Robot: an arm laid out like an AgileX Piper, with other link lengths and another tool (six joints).
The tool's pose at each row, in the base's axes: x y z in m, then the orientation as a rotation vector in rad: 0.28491 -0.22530 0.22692 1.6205 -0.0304 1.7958; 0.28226 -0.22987 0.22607 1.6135 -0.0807 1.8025; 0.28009 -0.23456 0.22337 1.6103 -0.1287 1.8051; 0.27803 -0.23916 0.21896 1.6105 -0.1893 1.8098; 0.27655 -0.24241 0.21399 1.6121 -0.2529 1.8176; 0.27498 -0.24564 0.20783 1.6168 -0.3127 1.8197; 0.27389 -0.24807 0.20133 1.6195 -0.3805 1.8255; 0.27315 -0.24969 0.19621 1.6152 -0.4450 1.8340; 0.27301 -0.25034 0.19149 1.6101 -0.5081 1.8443; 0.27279 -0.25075 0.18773 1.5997 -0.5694 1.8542; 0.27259 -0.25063 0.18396 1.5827 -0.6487 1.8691; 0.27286 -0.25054 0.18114 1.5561 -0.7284 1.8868
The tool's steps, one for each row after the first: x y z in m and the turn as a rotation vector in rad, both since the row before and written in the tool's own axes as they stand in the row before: -0.00302 0.00440 -0.00037 -0.0281 -0.0068 0.0271; -0.00459 0.00359 -0.00016 -0.0257 -0.0102 0.0249; -0.00600 0.00295 -0.00036 -0.0287 -0.0146 0.0345; -0.00587 0.00164 -0.00055 -0.0272 -0.0149 0.0393; -0.00691 0.00157 -0.00075 -0.0251 -0.0181 0.0350; -0.00693 0.00085 -0.00074 -0.0273 -0.0176 0.0420; -0.00536 0.00062 -0.00056 -0.0275 -0.0115 0.0409; -0.00473 -0.00019 -0.00057 -0.0254 -0.0102 0.0418; -0.00375 0.00001 -0.00056 -0.0267 -0.0067 0.0400; -0.00367 -0.00022 -0.00088 -0.0340 -0.0060 0.0534; -0.00280 -0.00029 -0.00036 -0.0360 0.0004 0.0549
